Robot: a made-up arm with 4 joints.
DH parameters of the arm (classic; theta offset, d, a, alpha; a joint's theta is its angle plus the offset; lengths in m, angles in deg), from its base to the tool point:
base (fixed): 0 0.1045 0 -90
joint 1: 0 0.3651 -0.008 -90
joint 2: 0 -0.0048 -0.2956 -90
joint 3: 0 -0.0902 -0.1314 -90
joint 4: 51.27 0 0.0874 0
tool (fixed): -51.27 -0.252 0 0
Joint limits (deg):
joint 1: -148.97..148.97
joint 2: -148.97..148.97
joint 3: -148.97..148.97
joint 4: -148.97..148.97
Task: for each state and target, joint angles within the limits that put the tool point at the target. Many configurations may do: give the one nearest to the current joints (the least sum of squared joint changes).
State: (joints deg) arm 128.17 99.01 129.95 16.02
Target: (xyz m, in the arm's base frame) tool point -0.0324 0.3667 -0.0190
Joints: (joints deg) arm 117.77 106.65 106.99 -26.83
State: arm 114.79 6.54 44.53 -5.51
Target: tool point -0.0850 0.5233 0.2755
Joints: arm 125.00 6.43 63.14 -9.97
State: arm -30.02 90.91 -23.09 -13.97
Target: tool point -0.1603 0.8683 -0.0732
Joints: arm -14.71 53.12 -43.84 -9.60
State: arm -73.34 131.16 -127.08 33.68
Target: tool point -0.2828 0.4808 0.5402
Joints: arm -94.83 144.35 -120.67 37.76
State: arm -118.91 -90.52 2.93 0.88
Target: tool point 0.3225 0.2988 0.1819
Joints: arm -148.97 -52.42 37.00 -16.04
